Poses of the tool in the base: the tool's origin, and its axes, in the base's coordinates. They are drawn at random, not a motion.
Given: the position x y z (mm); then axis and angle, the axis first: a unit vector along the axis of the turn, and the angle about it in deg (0 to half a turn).
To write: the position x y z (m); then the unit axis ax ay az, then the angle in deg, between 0 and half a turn. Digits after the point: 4 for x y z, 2 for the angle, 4 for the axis.
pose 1, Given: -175.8 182.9 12.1 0.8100 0.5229 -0.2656 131.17
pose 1, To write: -0.1758 0.1829 0.0121 0.8100 0.5229 -0.2656 131.17
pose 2, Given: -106.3 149.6 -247.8 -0.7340 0.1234 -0.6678 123.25
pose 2, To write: -0.1063 0.1496 -0.2478 -0.7340 0.1234 -0.6678 123.25
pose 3, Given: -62.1 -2.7 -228.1 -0.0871 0.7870 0.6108 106.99
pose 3, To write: -0.0621 -0.0027 -0.2281 -0.0871 0.7870 0.6108 106.99
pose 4, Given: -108.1 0.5 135.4 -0.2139 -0.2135 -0.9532 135.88
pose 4, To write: -0.1081 0.0005 0.1354 -0.2139 -0.2135 -0.9532 135.88
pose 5, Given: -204.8 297.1 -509.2 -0.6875 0.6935 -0.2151 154.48
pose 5, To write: -0.2048 0.2971 -0.5092 -0.6875 0.6935 -0.2151 154.48
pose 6, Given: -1.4 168.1 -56.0 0.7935 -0.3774 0.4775 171.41
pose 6, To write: -0.0014 0.1681 -0.0560 0.7935 -0.3774 0.4775 171.41
